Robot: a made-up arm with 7 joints. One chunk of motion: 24 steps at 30 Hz.
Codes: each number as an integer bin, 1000 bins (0 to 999) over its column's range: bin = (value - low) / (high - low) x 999, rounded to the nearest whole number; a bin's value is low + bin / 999 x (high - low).
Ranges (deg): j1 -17..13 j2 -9..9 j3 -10..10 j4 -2..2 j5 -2..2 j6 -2..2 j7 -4..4
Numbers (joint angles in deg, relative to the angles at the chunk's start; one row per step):
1: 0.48 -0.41 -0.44 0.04 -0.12 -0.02 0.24
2: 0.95 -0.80 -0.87 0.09 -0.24 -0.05 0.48
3: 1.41 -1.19 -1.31 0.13 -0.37 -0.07 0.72
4: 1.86 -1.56 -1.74 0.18 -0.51 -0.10 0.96
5: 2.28 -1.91 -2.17 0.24 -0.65 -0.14 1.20
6: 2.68 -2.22 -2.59 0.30 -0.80 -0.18 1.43
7: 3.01 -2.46 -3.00 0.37 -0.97 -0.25 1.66
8: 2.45 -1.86 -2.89 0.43 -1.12 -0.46 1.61
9: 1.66 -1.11 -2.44 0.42 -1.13 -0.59 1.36
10: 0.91 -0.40 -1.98 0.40 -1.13 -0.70 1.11
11: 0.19 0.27 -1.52 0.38 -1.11 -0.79 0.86
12: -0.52 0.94 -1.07 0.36 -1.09 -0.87 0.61
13: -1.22 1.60 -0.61 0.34 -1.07 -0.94 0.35
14: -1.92 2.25 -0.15 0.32 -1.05 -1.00 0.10
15: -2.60 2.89 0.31 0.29 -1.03 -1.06 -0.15
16: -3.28 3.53 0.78 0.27 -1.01 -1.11 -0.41
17: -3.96 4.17 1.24 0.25 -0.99 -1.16 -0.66
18: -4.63 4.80 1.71 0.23 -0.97 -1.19 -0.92
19: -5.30 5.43 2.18 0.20 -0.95 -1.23 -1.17
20: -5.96 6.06 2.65 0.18 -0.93 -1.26 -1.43
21: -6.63 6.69 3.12 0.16 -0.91 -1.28 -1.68
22: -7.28 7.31 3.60 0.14 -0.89 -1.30 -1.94
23: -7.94 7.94 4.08 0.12 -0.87 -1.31 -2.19
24: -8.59 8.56 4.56 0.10 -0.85 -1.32 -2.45
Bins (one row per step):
1: 582 477 478 509 470 495 529
2: 598 455 456 522 440 487 559
3: 613 433 434 532 407 482 589
4: 628 413 413 544 372 475 619
5: 642 393 391 559 337 465 649
6: 655 376 370 574 300 455 678
7: 666 363 350 592 257 437 707
8: 648 396 355 607 220 385 701
9: 621 438 378 604 217 352 669
10: 596 477 401 599 217 325 638
11: 572 514 424 594 222 302 607
12: 549 552 446 589 227 282 576
13: 525 588 469 584 232 265 543
14: 502 624 492 579 237 250 512
15: 480 660 515 572 242 235 481
16: 457 695 538 567 247 222 448
17: 434 731 561 562 252 210 417
18: 412 766 585 557 257 202 385
19: 390 801 608 549 262 192 353
20: 368 836 632 544 267 185 321
21: 345 871 655 539 272 180 290
22: 324 905 679 534 277 175 257
23: 302 940 703 529 282 172 226
24: 280 975 727 524 287 170 194

